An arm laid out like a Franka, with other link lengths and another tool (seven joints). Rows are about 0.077 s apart.
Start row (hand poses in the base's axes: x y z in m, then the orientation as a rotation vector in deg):
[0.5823 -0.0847 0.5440 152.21 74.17 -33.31]
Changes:
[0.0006 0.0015 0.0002 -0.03 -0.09 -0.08]
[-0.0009 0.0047 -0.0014 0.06 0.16 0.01]
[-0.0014 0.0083 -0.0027 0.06 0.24 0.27]
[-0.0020 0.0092 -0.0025 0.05 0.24 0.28]
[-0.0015 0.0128 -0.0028 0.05 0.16 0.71]
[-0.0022 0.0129 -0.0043 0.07 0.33 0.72]
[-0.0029 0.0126 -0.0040 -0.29 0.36 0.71]
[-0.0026 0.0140 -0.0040 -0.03 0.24 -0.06]
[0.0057 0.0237 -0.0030 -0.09 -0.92 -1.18]
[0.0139 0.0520 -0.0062 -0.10 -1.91 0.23]
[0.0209 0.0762 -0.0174 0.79 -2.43 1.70]
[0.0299 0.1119 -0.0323 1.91 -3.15 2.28]
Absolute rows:
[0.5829 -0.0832 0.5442 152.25 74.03 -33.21]
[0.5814 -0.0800 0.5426 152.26 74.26 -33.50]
[0.5809 -0.0764 0.5413 152.05 74.61 -33.58]
[0.5803 -0.0755 0.5415 152.04 74.62 -33.59]
[0.5808 -0.0719 0.5412 151.69 75.13 -33.42]
[0.5801 -0.0718 0.5397 151.70 75.20 -33.64]
[0.5794 -0.0721 0.5400 151.42 74.97 -33.86]
[0.5797 -0.0707 0.5400 152.25 74.14 -33.67]
[0.5880 -0.0610 0.5410 153.02 72.39 -32.22]
[0.5962 -0.0327 0.5378 151.83 73.88 -30.66]
[0.6032 -0.0085 0.5266 151.31 76.13 -29.29]
[0.6122 0.0272 0.5117 151.65 77.35 -27.63]

